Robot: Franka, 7 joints.
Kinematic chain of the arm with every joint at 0, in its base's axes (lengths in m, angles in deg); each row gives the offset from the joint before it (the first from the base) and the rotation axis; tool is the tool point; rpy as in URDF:
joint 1: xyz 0 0 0.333 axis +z
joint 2: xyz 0 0 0 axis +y
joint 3: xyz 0 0 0.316 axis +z
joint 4: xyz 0.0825 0 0 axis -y
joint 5: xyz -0.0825 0 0.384 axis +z
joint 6: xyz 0 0 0 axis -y
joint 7: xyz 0.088 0 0 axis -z
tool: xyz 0 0 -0.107 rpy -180 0 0
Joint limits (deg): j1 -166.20..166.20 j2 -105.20..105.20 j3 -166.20..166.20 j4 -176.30..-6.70 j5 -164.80..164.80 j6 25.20..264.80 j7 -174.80..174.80
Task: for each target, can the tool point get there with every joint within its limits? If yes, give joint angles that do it. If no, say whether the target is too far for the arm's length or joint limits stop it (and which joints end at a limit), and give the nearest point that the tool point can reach.
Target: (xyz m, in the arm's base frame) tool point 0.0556 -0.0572 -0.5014
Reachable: no: joint limits stop it (at a limit: joint 2) | nearest point 0.0901 -0.0927 -0.3379 | short by 0.171 m
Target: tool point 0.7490 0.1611 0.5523
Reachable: yes | joints 7.41 66.52 -13.57 -22.48 138.05 73.04 93.34
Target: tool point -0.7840 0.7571 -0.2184
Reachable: no: too far | nearest point -0.5507 0.5318 -0.0543 | short by 0.364 m
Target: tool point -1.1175 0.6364 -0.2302
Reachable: no: too far | nearest point -0.6829 0.3889 -0.0112 | short by 0.546 m
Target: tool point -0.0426 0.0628 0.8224
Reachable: yes | joints -84.52 -84.88 -18.38 -122.09 66.10 72.79 62.60
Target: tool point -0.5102 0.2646 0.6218
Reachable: yes | joints -115.96 13.61 -107.54 -103.96 -91.13 183.77 8.77
